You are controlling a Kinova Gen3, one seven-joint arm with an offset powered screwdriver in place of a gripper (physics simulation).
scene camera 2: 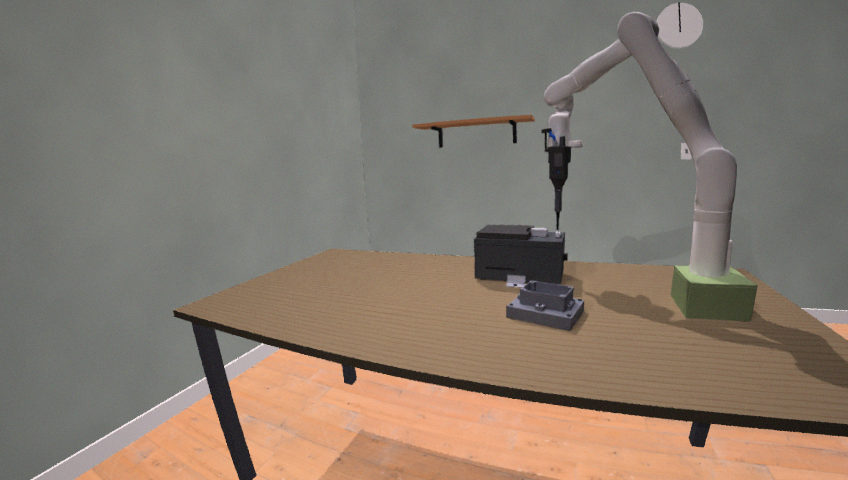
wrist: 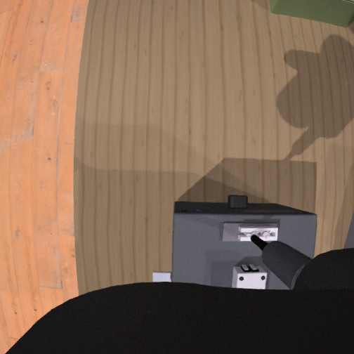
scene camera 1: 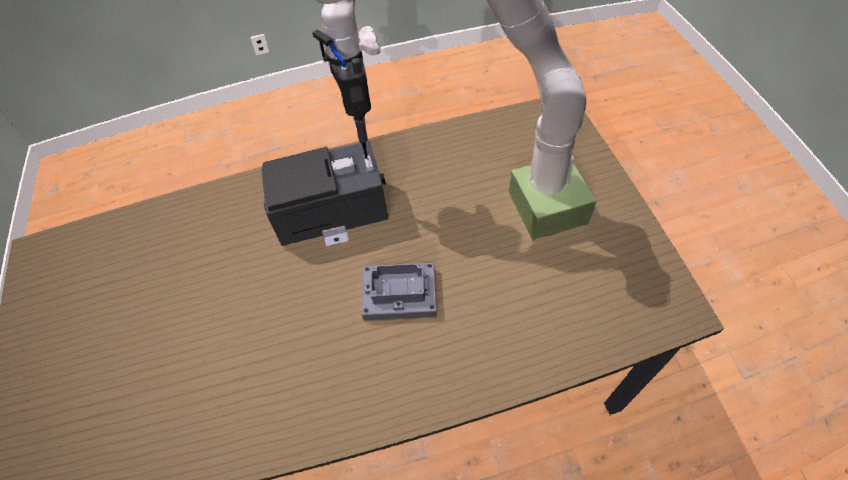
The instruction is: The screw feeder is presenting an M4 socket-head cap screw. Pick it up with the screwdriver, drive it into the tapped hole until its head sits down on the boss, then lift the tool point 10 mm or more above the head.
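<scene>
The dark screw feeder [scene camera 1: 363, 205] [scene camera 2: 517, 259] [wrist: 200, 245] stands at the back of the table. Its small pale outlet block [scene camera 1: 368, 163] [wrist: 272, 233] is on top, near one end. My screwdriver's tip [scene camera 1: 365, 155] [scene camera 2: 557, 227] [wrist: 254, 239] points down at this block, at or very close above it; contact cannot be told. A screw cannot be made out clearly at the tip, so whether the bit holds one is unclear. The grey housing [scene camera 1: 398, 314] [scene camera 2: 538, 315] with its raised walls lies in front of the feeder. A small boss with a dark hole [scene camera 1: 398, 305] [scene camera 2: 539, 306] is on its front side.
The arm stands on a green base block [scene camera 1: 562, 216] [scene camera 2: 717, 301] [wrist: 315, 11] to the right of the feeder. A pale bracket [scene camera 1: 336, 239] [scene camera 2: 515, 280] [wrist: 161, 276] sits low at the feeder's front. A white block [scene camera 1: 342, 164] [scene camera 2: 539, 231] [wrist: 250, 281] rises from the feeder's top beside the outlet.
</scene>
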